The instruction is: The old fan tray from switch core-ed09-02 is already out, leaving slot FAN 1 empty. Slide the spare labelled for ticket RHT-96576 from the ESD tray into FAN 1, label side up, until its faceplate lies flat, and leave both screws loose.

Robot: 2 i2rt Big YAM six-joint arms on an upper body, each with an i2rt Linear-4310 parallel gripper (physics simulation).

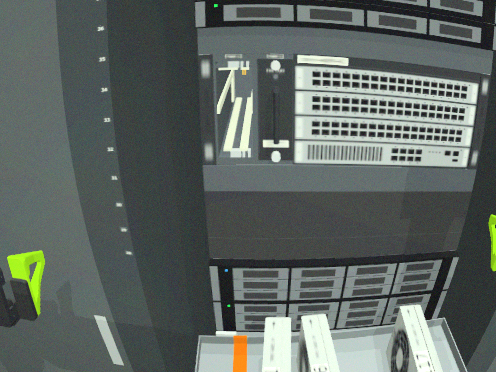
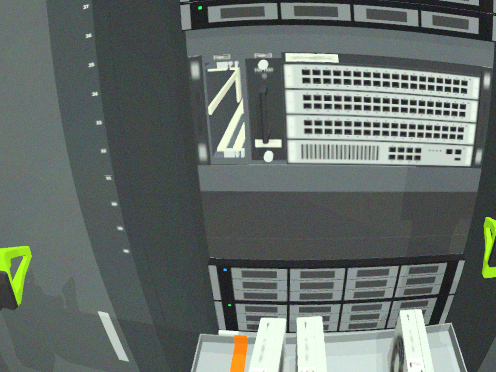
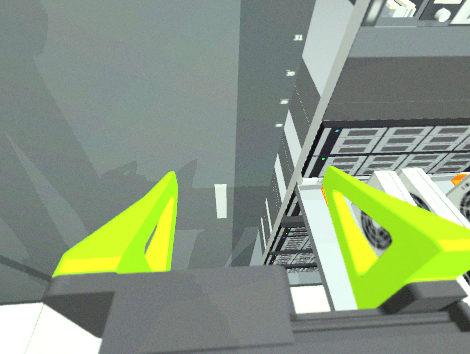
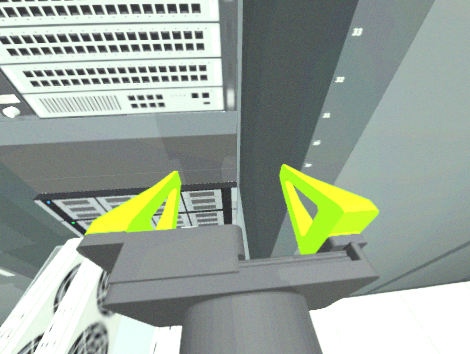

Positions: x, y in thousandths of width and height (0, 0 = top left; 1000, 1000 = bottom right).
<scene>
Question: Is my left gripper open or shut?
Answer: Open.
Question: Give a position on a port rows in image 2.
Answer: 686, 294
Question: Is my right gripper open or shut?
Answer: Open.
</scene>
